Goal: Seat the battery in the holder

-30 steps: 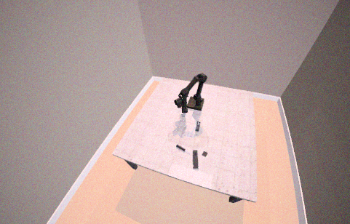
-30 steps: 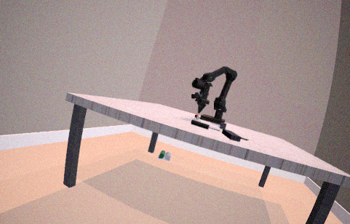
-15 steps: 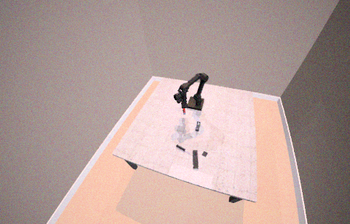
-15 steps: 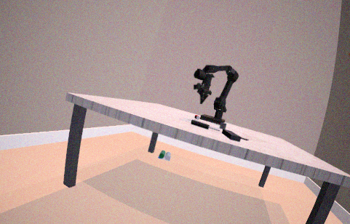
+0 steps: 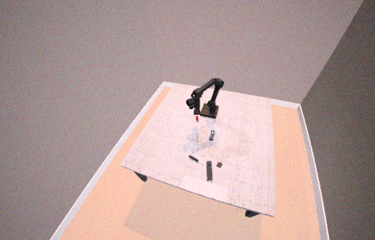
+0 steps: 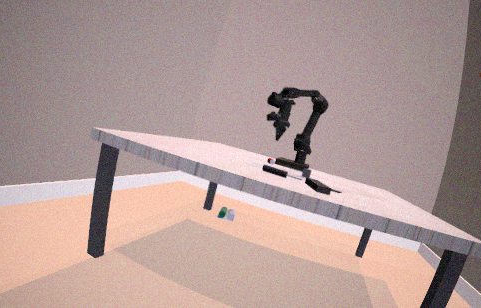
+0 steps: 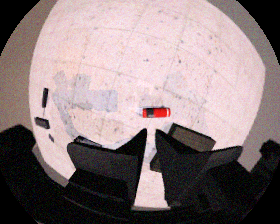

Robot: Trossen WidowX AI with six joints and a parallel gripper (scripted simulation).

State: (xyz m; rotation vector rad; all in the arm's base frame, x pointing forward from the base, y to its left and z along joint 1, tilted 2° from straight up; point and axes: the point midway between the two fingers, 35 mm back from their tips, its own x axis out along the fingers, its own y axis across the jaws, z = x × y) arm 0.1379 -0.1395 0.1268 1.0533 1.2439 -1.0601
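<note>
My gripper tip is now 110 mm above the battery and 20 mm past it.
</note>
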